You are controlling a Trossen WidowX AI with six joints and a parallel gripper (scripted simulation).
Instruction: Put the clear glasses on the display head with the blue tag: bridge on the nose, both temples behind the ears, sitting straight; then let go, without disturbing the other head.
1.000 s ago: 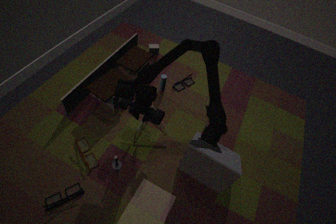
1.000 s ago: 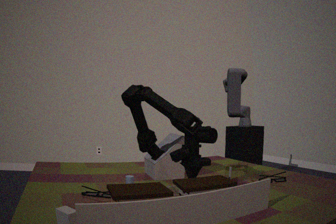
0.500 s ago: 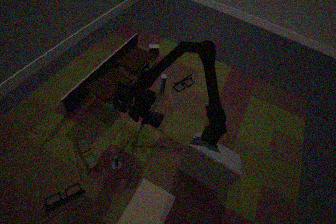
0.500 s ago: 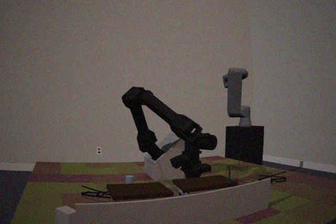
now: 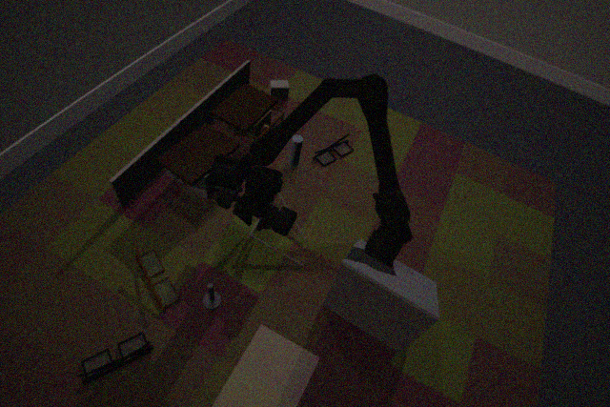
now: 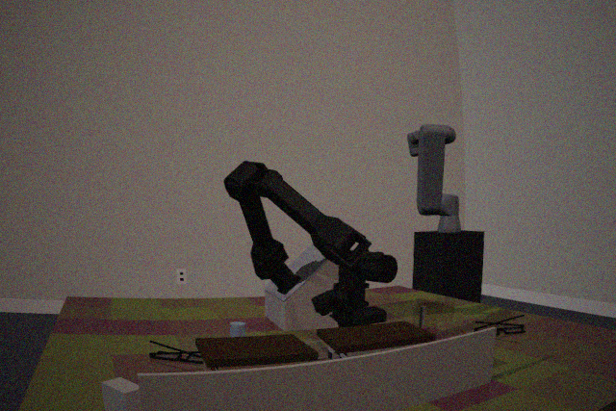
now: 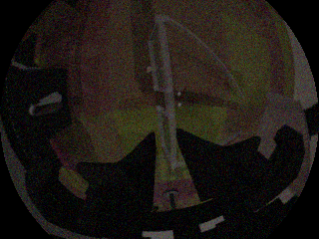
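The white post lies 200 mm to the left of my gripper tip, 20 mm behind it and 10 mm above it. Round my gripper tip: brown display head: 280 mm to the right, 200 mm ahead, 40 mm above; low white barrier: 330 mm ahead, 160 mm to the right, 40 mm above.
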